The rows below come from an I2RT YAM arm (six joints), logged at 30 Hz.
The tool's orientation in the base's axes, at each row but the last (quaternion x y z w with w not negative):
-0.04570, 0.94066, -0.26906, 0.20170
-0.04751, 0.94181, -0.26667, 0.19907
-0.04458, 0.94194, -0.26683, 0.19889
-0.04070, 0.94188, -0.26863, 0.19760
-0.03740, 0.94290, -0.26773, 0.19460
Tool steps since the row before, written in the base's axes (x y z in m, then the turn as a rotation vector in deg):
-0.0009, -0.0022, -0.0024, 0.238, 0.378, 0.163
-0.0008, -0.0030, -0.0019, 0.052, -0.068, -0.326
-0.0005, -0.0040, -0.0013, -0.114, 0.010, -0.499
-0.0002, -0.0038, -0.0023, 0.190, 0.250, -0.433
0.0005, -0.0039, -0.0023, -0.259, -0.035, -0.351
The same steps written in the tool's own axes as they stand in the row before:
0.0021, -0.0006, 0.0026, -0.349, 0.242, -0.214
0.0020, -0.0016, 0.0026, 0.080, 0.113, 0.307
0.0017, -0.0027, 0.0028, 0.278, 0.266, 0.338
0.0017, -0.0020, 0.0036, -0.069, 0.445, 0.289
0.0010, -0.0021, 0.0039, 0.367, 0.144, 0.191

